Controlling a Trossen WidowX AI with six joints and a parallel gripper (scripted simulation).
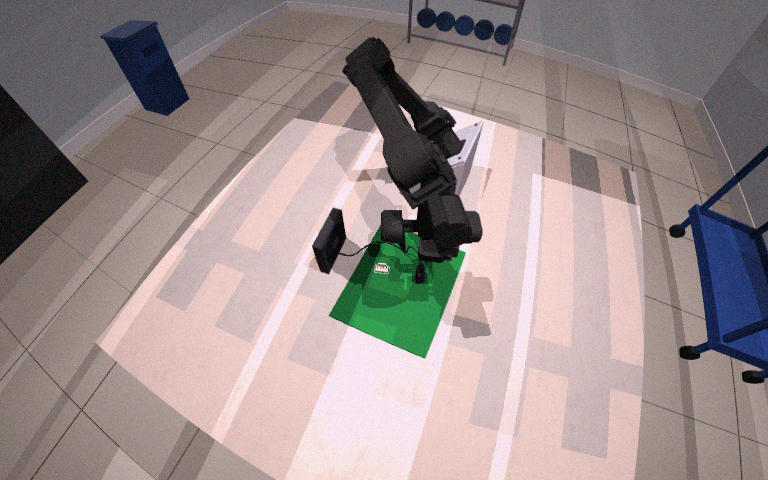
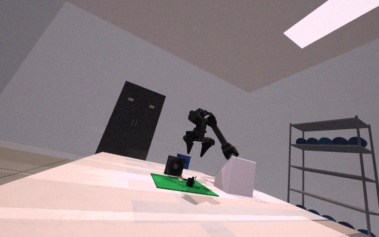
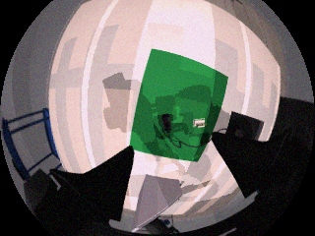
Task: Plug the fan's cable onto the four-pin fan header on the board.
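Right now the black plug is 13 cm below my gripper tip, 1 cm to the right of it and 1 cm behind it. Also, from my gripper tip: green board (17 cm below, 4 cm to the right, 2 cm ahead); black fan (23 cm to the right, 10 cm below, 1 cm ahead); four-pin fan header (16 cm below, 10 cm to the right).
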